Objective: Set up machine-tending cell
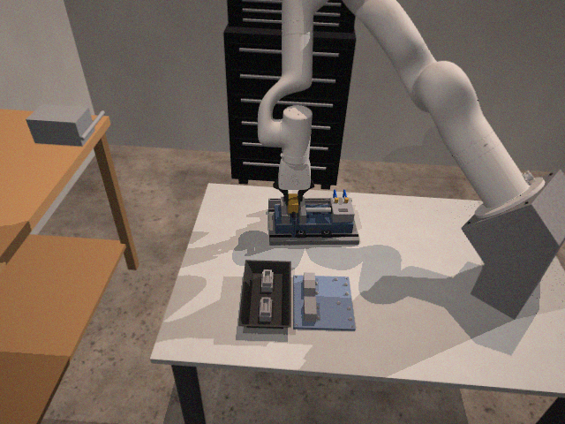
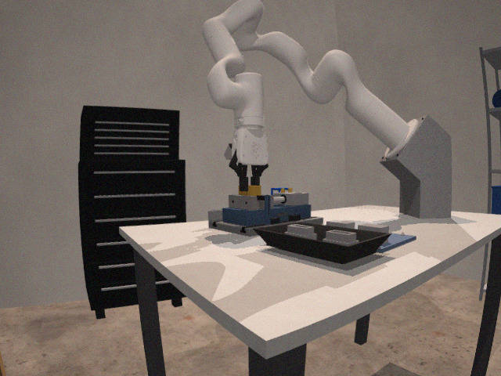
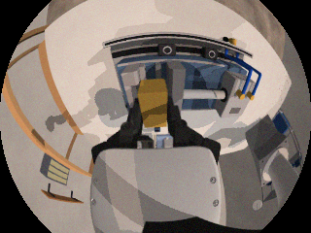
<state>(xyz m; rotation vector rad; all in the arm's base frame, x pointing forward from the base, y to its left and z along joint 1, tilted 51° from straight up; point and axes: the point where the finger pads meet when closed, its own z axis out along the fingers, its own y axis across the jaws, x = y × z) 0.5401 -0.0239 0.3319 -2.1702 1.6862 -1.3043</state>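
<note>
My gripper is now 5 cm above the fixed jaw and 3 cm short of it. Also, from my hand: brass blank 2 cm below; then blue vise 9 cm below, 7 cm behind; then aluminium blank 28 cm to the left, 10 cm below, 4 cm behind.
</note>
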